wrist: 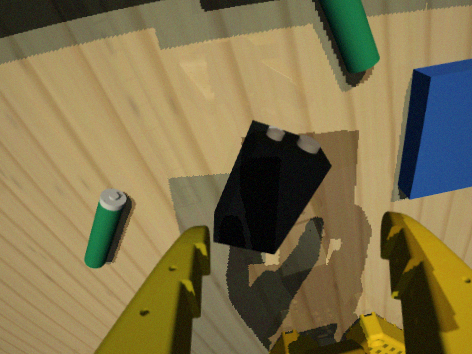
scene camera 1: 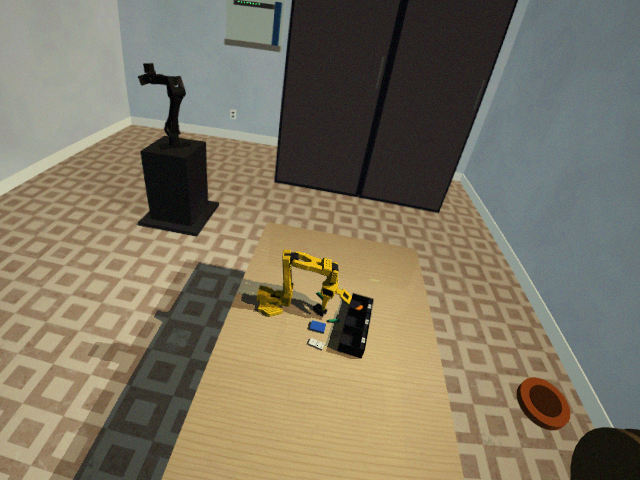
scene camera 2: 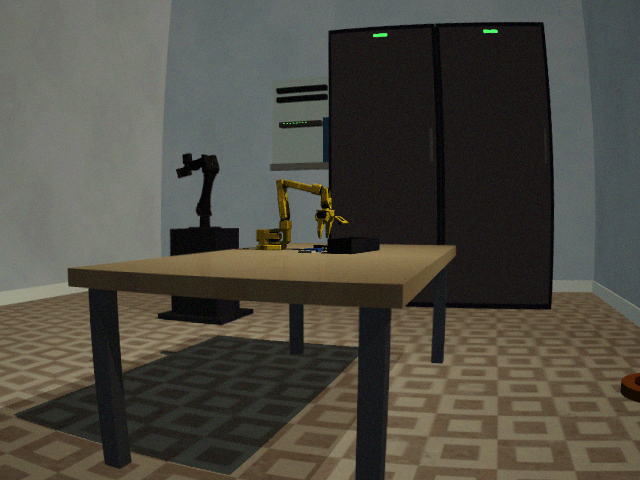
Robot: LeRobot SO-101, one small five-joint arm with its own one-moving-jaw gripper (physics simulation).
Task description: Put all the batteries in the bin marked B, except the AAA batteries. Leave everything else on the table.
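Frame: origin at the arm's base, x ahead, y left, z up, level; centimetres.
Seen in the pictures: end effector, tool point: [wrist: 208, 243] [scene camera 1: 327, 300] [scene camera 2: 326, 236]; arm's base, origin of the base link: [wrist: 330, 337] [scene camera 1: 276, 306] [scene camera 2: 276, 249].
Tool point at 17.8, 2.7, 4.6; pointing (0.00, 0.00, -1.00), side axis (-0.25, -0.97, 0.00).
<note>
Pixels of each thing's top centre, then the offset from my tool point to it, as dx, dy, dz.
- black block-shaped battery, middle of its top: [wrist: 268, 205] [scene camera 1: 320, 308] -1.8, -1.5, -2.9
- small green battery, middle of its top: [wrist: 99, 239] [scene camera 1: 321, 295] -1.9, +5.9, -3.6
- thicker green battery, middle of its top: [scene camera 1: 334, 319] +3.8, -5.0, -3.6
- black three-compartment bin tray, middle of its top: [scene camera 2: 354, 237] [scene camera 1: 358, 318] +11.6, -5.8, +0.0
- blue block, middle of its top: [wrist: 468, 137] [scene camera 1: 318, 325] -1.9, -9.2, -3.6
- white dotted piece, middle of its top: [scene camera 1: 316, 343] -1.6, -16.4, -3.9
- orange item, middle of its top: [scene camera 1: 357, 308] +11.8, +1.5, -2.5
My gripper [scene camera 1: 325, 308] [scene camera 2: 324, 235] [wrist: 296, 225] is open and empty above a black block-shaped battery [scene camera 1: 320, 310] [wrist: 272, 190] with two pale terminals. The block shows between and beyond the jaw tips, untouched. A small green battery [scene camera 1: 319, 295] [wrist: 102, 232] with a silver end lies left of the jaws in the wrist view. A thicker green battery [scene camera 1: 332, 320] [wrist: 350, 35] lies at the wrist view's top, partly cut off, near the bins. The black three-compartment bin tray [scene camera 1: 345, 351] [scene camera 2: 353, 245] has small white labels, too small to read. Battery sizes are not readable.
A blue block [scene camera 1: 317, 326] [wrist: 445, 130] lies right of the black battery in the wrist view. A white dotted piece [scene camera 1: 315, 343] lies beyond it in scene camera 1. An orange item [scene camera 1: 359, 307] is in the tray's far compartment. The tray walls rise beside the thicker green battery.
</note>
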